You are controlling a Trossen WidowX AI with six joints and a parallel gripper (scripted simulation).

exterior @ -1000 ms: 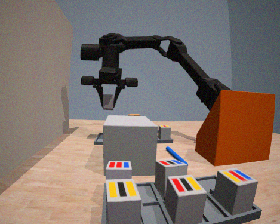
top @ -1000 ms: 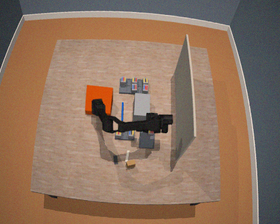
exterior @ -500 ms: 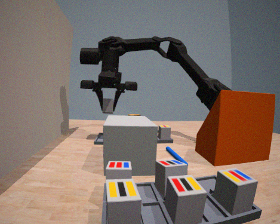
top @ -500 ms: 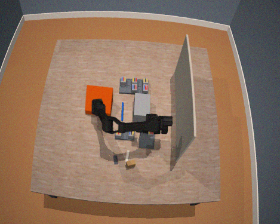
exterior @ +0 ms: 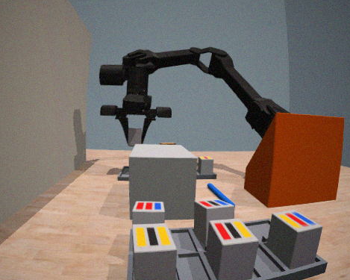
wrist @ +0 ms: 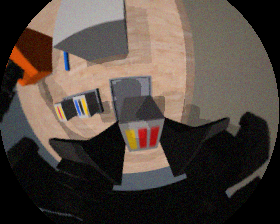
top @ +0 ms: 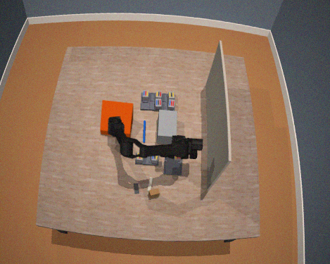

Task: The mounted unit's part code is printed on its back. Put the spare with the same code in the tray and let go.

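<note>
Now: gripper tip 80 mm above the grey tray and 10 mm past it. Also, from my gripper tip: grey box 210 mm to the left, 40 mm below, 40 mm behind; then rack 150 mm behind, 80 mm below, 30 mm to the left; then tan block 180 mm to the right, 130 mm behind, 50 mm below.
</note>
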